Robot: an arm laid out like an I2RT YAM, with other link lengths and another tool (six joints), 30 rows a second.
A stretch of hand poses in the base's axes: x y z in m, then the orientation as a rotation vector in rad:
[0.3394, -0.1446, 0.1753, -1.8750, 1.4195, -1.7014]
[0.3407, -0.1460, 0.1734, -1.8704, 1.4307, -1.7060]
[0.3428, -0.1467, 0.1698, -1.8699, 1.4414, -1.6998]
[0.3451, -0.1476, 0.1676, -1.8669, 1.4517, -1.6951]
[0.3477, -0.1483, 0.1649, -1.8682, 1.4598, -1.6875]
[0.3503, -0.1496, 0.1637, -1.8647, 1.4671, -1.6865]
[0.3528, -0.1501, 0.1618, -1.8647, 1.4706, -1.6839]
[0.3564, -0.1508, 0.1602, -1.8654, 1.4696, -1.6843]
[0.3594, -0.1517, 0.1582, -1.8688, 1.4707, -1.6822]
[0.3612, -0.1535, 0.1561, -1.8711, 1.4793, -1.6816]
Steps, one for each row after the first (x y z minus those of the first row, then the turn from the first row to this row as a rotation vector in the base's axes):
[0.0013, -0.0014, -0.0019, 0.0002, -0.0006, -0.0096]
[0.0034, -0.0021, -0.0055, 0.0058, 0.0034, -0.0147]
[0.0057, -0.0030, -0.0077, 0.0114, 0.0053, -0.0200]
[0.0083, -0.0037, -0.0104, 0.0167, 0.0100, -0.0228]
[0.0109, -0.0050, -0.0116, 0.0197, 0.0100, -0.0275]
[0.0134, -0.0055, -0.0135, 0.0218, 0.0116, -0.0290]
[0.0170, -0.0062, -0.0151, 0.0211, 0.0117, -0.0284]
[0.0200, -0.0071, -0.0171, 0.0211, 0.0147, -0.0284]
[0.0218, -0.0089, -0.0192, 0.0212, 0.0190, -0.0343]

